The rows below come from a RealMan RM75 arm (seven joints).
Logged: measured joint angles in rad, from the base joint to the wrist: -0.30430 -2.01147 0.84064 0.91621 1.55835 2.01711 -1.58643; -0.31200 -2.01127 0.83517 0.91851 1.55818 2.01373 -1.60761; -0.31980 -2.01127 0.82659 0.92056 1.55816 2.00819 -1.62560; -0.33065 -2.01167 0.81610 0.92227 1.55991 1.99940 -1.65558; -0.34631 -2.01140 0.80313 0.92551 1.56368 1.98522 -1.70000; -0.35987 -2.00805 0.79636 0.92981 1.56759 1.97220 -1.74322; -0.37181 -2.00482 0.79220 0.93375 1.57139 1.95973 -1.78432; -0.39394 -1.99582 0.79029 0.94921 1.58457 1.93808 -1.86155
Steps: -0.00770 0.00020 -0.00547 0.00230 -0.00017 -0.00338 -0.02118; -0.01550 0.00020 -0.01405 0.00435 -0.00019 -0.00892 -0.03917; -0.02635 -0.00020 -0.02454 0.00606 0.00156 -0.01771 -0.06915; -0.04201 0.00007 -0.03751 0.00930 0.00533 -0.03189 -0.11357; -0.05557 0.00342 -0.04428 0.01360 0.00924 -0.04491 -0.15679; -0.06751 0.00665 -0.04844 0.01754 0.01304 -0.05738 -0.19789; -0.08964 0.01565 -0.05035 0.03300 0.02622 -0.07903 -0.27512
